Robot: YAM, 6 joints.
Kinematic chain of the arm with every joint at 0, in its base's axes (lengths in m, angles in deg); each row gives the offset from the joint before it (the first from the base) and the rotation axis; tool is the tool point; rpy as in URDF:
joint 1: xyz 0 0 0.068 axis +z
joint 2: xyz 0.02 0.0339 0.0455 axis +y
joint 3: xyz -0.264 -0.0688 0 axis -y
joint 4: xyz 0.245 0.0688 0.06 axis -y
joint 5: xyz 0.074 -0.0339 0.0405 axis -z
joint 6: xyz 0.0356 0 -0.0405 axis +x
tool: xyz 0 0 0 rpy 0 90 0
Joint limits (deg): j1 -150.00..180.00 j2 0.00..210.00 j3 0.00..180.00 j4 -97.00..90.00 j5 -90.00..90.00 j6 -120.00..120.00
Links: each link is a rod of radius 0.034 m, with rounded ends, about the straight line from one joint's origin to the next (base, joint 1, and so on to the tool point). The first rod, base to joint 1, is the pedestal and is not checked.
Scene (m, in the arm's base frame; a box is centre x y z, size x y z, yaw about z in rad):
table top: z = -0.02
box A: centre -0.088 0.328 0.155 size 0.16 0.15 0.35 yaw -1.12
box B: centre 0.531 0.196 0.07 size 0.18 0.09 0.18 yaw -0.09
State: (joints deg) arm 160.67 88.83 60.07 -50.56 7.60 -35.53
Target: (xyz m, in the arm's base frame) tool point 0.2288 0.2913 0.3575
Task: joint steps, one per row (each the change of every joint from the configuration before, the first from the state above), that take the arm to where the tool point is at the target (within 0.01 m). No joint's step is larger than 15 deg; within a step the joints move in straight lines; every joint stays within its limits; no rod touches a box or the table.
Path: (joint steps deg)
1: -3.91 -1.81 14.06 6.97 -9.27 0.28
2: -3.91 -1.80 14.07 6.96 -9.28 0.28
3: -3.92 -1.81 14.06 6.97 -9.27 0.28
4: -3.91 -1.81 14.07 6.97 -9.28 0.28
5: -3.91 -1.81 14.06 6.96 -9.27 0.28
6: -3.91 -1.80 14.06 6.97 -9.28 0.28
7: -3.91 -1.81 14.07 6.97 -9.27 0.28
8: -13.31 2.90 -11.35 -5.43 12.38 -0.33
9: -13.30 2.91 -11.35 -5.42 12.38 -0.32
10: -13.31 2.90 -11.35 -5.43 12.39 -0.33
11: -13.30 2.91 -11.34 -5.42 12.38 -0.33
12: -13.31 2.90 -11.35 -5.42 12.38 -0.32
13: -13.30 2.91 -11.35 -5.43 12.38 -0.33

